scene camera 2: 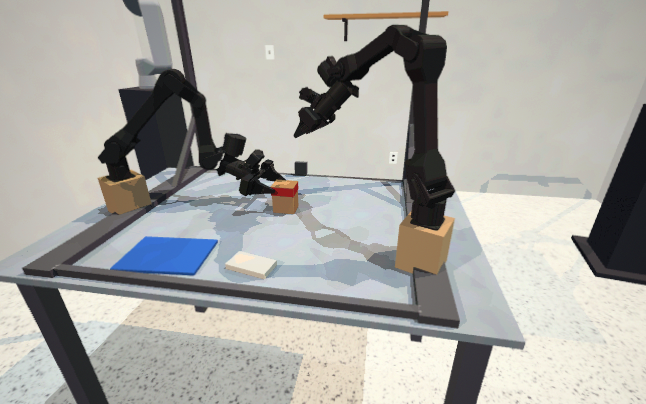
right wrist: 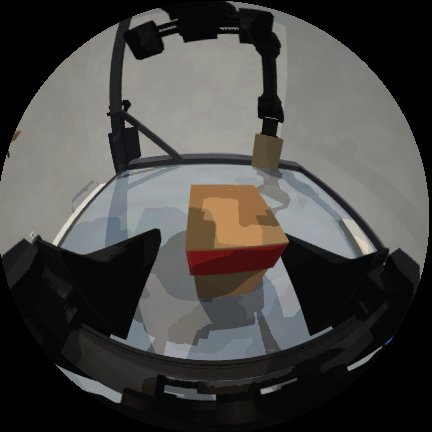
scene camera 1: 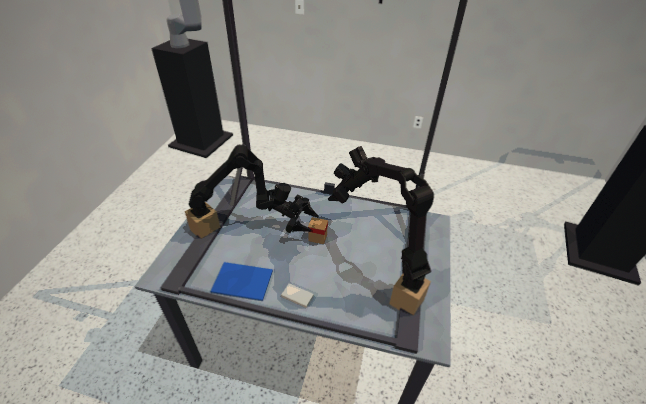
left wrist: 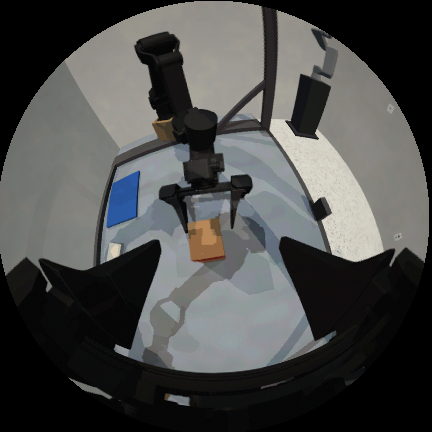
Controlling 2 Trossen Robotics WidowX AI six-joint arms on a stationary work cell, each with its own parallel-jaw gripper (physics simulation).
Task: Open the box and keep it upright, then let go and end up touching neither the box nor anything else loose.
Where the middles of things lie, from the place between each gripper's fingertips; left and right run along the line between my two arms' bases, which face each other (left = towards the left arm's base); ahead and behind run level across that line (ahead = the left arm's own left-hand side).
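The brown box (right wrist: 226,284) is 30 mm below my right hand, 10 mm ahead of it and 20 mm to the left of it. I see the cream block (scene camera 2: 257,266) 70 mm below my right hand, 320 mm ahead of it and 70 mm to the left of it. As for the flat blue panel (scene camera 2: 158,255), it is 70 mm below my right hand, 350 mm ahead of it and 160 mm to the right of it.
Measured from my left hand, the brown box is 20 cm below it, 4 cm ahead of it and 4 cm to the right of it. The cream block is 24 cm below my left hand, 35 cm ahead of it and 1 cm to the left of it, and the flat blue panel is 24 cm below my left hand, 38 cm ahead of it and 23 cm to the right of it.
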